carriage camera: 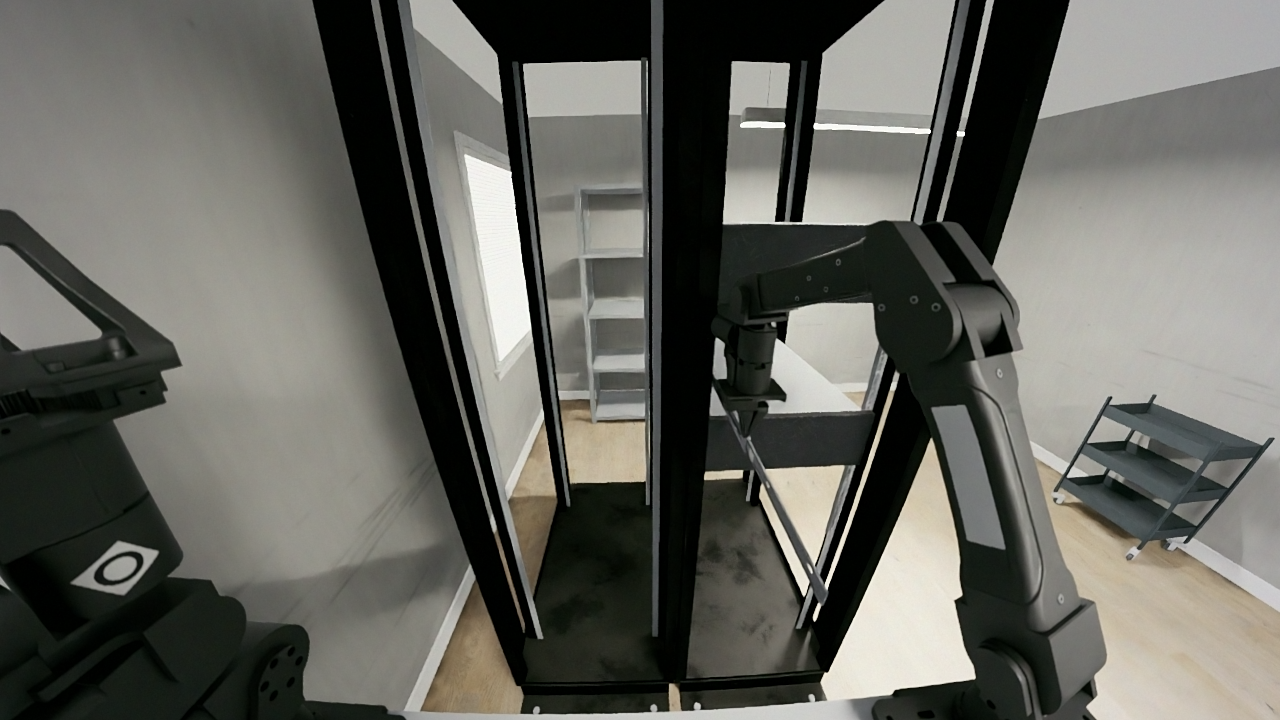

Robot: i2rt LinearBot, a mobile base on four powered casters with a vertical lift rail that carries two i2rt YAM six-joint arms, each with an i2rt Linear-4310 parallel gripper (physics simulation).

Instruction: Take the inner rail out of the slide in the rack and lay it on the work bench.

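Places are measured from the left arm's base along level axes (x left, y back, z up), in centimetres.
Pixels of known places: right gripper, fingertip midpoint: (744, 436).
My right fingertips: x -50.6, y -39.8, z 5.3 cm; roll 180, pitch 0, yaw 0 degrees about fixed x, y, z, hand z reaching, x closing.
Note:
Behind a point stands the place of what it marks.
The black rack (693, 223) {x -42.1, y -53.5, z 40.9 cm} stands in the centre. The grey metal slide rail (780, 510) {x -51.8, y -25.0, z 2.7 cm} slants from beside its middle post down toward the lower right; whether inner rail and slide are separate cannot be told. My right gripper (750, 433) {x -50.6, y -39.8, z 5.3 cm} points down in front of the right bay. It is shut, its tips close against the rail's upper part, with no visible grip around it. My left gripper (10, 223) is open at the picture's left edge, away from the rack and partly cut off. A white flat top (810, 386) {x -87.3, y -83.9, z -8.3 cm}, possibly the work bench, shows behind the right bay.
Dark panels (792, 440) {x -74.9, y -66.4, z -16.0 cm} cross the rack's right bay above and below the white top. A grey shelf unit (586, 304) {x 5.2, y -244.0, z -17.7 cm} stands beyond the left bay. A dark three-tier cart (1186, 429) {x -332.1, y -112.9, z -58.3 cm} stands at the right by the wall. A grey wall is close on the left.

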